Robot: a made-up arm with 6 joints. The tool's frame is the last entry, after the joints. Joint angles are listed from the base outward.
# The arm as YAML. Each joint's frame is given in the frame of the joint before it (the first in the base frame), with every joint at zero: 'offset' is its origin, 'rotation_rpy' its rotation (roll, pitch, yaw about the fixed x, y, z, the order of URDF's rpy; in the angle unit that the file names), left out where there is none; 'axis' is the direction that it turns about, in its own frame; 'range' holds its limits. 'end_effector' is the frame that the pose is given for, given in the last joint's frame.
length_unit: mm
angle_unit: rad
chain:
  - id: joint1
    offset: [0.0, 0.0, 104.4]
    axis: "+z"
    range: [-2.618, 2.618]
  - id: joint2
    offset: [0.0, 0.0, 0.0]
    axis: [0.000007, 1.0, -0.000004]
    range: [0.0, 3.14]
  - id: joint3
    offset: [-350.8, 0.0, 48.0]
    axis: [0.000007, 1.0, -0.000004]
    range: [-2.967, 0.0]
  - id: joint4
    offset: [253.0, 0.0, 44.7]
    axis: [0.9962, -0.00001, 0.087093]
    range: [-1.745, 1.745]
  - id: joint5
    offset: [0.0, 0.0, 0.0]
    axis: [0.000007, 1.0, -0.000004]
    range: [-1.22, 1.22]
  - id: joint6
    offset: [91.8, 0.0, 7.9]
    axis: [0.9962, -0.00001, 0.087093]
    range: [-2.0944, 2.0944]
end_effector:
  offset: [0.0, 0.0, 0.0]
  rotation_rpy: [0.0, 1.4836, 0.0]
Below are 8 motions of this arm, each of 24 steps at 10 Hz.
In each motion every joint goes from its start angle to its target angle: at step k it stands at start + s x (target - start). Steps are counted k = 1, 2, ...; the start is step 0. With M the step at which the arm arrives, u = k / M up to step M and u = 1 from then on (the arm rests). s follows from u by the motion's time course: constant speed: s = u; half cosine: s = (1 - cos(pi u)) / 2; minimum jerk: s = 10 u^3 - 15 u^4 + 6 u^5.
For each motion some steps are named. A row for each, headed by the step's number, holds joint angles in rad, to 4 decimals.
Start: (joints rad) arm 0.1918 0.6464 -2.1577 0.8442 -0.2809 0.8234
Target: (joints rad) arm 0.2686 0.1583 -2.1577 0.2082 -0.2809 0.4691
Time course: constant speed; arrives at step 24
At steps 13, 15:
13: 0.2334 0.3820 -2.1577 0.4997 -0.2809 0.6315
15: 0.2398 0.3413 -2.1577 0.4467 -0.2809 0.6020

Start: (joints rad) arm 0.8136 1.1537 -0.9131 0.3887 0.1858 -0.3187
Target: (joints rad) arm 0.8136 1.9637 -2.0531 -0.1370 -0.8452 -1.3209
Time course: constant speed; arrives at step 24
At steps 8, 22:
8: 0.8136 1.4237 -1.2931 0.2135 -0.1579 -0.6528
22: 0.8136 1.8962 -1.9581 -0.0932 -0.7593 -1.2374

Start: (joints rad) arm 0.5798 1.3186 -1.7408 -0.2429 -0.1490 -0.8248
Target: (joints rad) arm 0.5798 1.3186 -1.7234 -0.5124 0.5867 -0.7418
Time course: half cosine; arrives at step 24
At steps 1, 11, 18, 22, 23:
1: 0.5798 1.3186 -1.7407 -0.2441 -0.1459 -0.8244
11: 0.5798 1.3186 -1.7332 -0.3601 0.1708 -0.7887
18: 0.5798 1.3186 -1.7259 -0.4729 0.4790 -0.7540
22: 0.5798 1.3186 -1.7237 -0.5078 0.5742 -0.7432
23: 0.5798 1.3186 -1.7235 -0.5112 0.5836 -0.7422

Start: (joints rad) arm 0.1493 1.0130 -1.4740 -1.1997 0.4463 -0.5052
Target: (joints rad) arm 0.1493 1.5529 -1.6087 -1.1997 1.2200 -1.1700
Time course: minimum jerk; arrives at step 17
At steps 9, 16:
9: 0.1493 1.3127 -1.5488 -1.1997 0.8757 -0.8742
16: 0.1493 1.5519 -1.6084 -1.1997 1.2186 -1.1688

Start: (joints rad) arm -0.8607 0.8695 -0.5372 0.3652 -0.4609 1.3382
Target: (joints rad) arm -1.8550 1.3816 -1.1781 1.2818 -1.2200 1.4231
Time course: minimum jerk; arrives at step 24
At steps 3, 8, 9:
3: -0.8767 0.8777 -0.5475 0.3799 -0.4731 1.3396
8: -1.0694 0.9770 -0.6717 0.5576 -0.6202 1.3560
9: -1.1343 1.0104 -0.7136 0.6175 -0.6698 1.3616

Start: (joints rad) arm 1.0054 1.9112 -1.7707 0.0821 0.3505 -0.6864
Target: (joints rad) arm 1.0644 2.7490 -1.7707 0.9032 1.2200 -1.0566
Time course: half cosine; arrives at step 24
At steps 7, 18, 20, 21, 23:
7: 1.0169 2.0751 -1.7707 0.2427 0.5206 -0.7588
18: 1.0558 2.6263 -1.7707 0.7830 1.0927 -1.0024
20: 1.0604 2.6929 -1.7707 0.8482 1.1618 -1.0318
21: 1.0622 2.7171 -1.7707 0.8719 1.1869 -1.0425
23: 1.0641 2.7454 -1.7707 0.8997 1.2163 -1.0550

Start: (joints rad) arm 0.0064 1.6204 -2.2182 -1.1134 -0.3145 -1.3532
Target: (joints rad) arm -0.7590 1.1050 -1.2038 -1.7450 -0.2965 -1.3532
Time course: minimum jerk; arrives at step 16
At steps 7, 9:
7: -0.2875 1.4225 -1.8286 -1.3560 -0.3076 -1.3532
9: -0.4651 1.3029 -1.5934 -1.5024 -0.3034 -1.3532

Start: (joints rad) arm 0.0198 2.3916 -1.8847 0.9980 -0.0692 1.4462
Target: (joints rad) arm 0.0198 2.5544 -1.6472 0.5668 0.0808 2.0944
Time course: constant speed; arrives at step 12
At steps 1, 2, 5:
1: 0.0198 2.4052 -1.8649 0.9621 -0.0567 1.5002
2: 0.0198 2.4187 -1.8451 0.9261 -0.0442 1.5542
5: 0.0198 2.4594 -1.7857 0.8183 -0.0067 1.7163

